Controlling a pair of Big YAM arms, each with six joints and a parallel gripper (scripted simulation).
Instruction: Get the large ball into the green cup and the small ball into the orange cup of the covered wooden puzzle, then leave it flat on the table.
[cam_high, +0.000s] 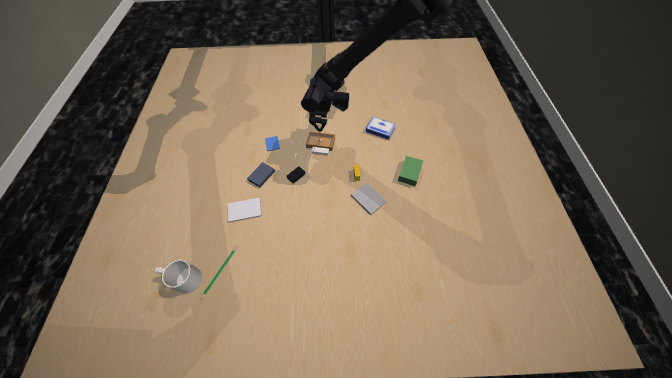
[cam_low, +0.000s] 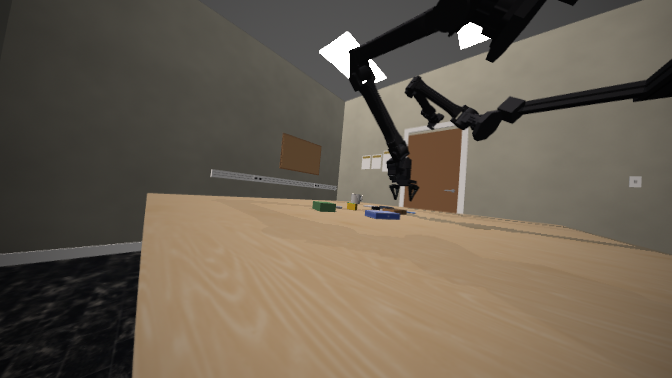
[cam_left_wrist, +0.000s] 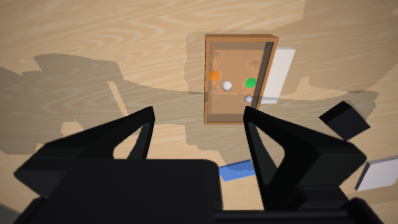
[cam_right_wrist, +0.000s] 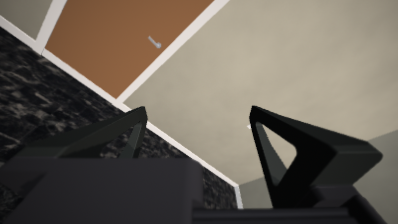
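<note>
My left hand is 40 mm short of the covered wooden puzzle, 10 mm to the left of it and 70 mm above it. Round my left hand: black block (190 mm ahead, 120 mm to the right, 70 mm below); then white block (90 mm ahead, 20 mm to the right, 70 mm below); then yellow block (220 mm ahead, 110 mm to the left, 60 mm below).
</note>
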